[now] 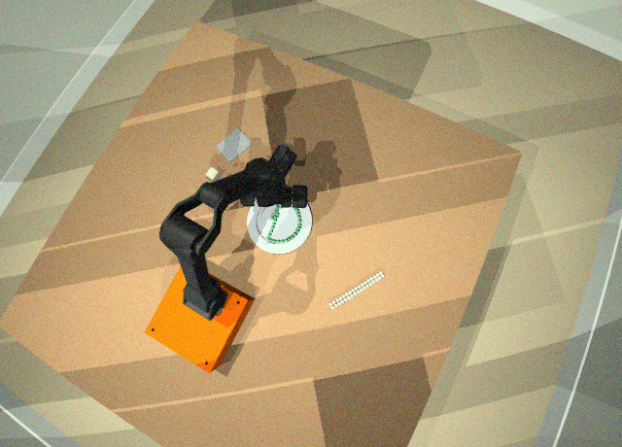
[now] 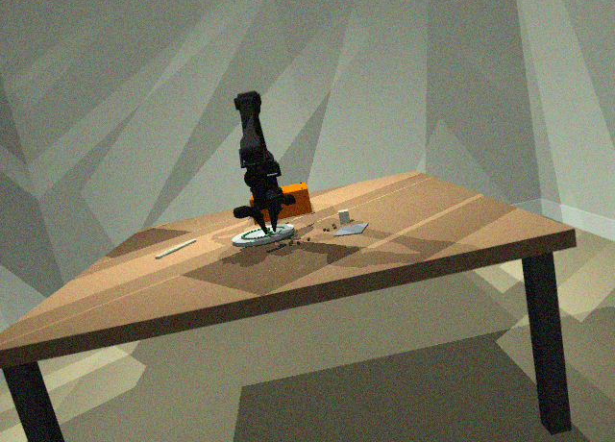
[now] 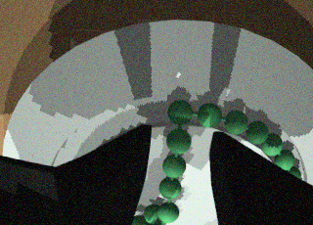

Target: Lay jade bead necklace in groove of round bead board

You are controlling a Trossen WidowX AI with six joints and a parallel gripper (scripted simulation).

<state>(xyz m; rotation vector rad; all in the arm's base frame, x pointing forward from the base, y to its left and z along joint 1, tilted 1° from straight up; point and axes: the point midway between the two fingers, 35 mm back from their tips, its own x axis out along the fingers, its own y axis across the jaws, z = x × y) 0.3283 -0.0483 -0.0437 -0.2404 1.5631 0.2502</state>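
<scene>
My gripper tip is now 50 mm past the round bead board, 20 mm to the left of it and 10 mm above it. From my gripper tip the other things lie so: grey flat plate 220 mm to the left, 140 mm ahead, 20 mm below; then small white cube 230 mm to the left, 20 mm ahead.
</scene>
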